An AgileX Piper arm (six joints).
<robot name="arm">
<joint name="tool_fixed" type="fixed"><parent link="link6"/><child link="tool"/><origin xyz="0 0 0" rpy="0 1.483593 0"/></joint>
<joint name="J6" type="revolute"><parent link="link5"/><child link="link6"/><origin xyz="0.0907 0 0.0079"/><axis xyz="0.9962 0 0.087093"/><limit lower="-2.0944" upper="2.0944"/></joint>
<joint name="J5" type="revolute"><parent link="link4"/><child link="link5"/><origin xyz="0 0 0"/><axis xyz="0 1 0"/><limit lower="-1.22" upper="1.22"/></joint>
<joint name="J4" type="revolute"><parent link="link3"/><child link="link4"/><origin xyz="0.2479 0 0.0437"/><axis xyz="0.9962 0 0.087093"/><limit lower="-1.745" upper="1.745"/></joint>
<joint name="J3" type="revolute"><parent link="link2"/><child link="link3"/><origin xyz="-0.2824 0 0.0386"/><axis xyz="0 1 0"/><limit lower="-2.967" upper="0"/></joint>
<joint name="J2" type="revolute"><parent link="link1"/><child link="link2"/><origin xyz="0 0 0"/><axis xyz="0 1 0"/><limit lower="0" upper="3.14"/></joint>
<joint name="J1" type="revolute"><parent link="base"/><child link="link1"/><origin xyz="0 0 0.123"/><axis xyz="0 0 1"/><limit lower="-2.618" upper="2.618"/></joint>
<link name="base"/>
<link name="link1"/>
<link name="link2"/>
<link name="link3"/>
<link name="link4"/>
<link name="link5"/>
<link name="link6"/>
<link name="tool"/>
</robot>
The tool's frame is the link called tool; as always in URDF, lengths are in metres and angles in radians.
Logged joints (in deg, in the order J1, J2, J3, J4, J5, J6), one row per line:
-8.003, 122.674, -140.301, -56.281, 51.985, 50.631
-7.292, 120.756, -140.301, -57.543, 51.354, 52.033
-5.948, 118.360, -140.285, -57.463, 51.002, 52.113
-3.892, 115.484, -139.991, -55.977, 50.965, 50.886
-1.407, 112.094, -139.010, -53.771, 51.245, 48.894
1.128, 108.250, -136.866, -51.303, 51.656, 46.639
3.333, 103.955, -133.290, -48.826, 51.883, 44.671
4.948, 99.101, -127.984, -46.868, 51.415, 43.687
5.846, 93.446, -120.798, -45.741, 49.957, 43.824
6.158, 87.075, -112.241, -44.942, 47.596, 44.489
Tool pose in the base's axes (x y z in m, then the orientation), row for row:
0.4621, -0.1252, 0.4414, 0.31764, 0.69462, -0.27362, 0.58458
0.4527, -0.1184, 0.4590, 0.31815, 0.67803, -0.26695, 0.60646
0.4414, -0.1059, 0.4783, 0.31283, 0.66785, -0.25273, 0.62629
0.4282, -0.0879, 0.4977, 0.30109, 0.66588, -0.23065, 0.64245
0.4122, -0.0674, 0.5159, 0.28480, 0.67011, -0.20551, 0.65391
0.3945, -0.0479, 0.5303, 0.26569, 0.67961, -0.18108, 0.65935
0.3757, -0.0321, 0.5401, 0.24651, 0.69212, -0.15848, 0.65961
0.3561, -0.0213, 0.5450, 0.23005, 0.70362, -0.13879, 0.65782
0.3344, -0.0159, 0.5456, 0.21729, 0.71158, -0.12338, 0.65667
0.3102, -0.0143, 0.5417, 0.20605, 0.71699, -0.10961, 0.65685
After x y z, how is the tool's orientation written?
As a quaternion, x y z w.
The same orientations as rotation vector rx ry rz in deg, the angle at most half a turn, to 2 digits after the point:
42.46, 92.85, -36.58
42.15, 89.82, -35.36
41.11, 87.76, -33.21
39.31, 86.94, -30.11
37.01, 87.09, -26.71
34.46, 88.13, -23.48
31.96, 89.75, -20.55
29.85, 91.30, -18.01
28.21, 92.38, -16.02
26.75, 93.07, -14.23

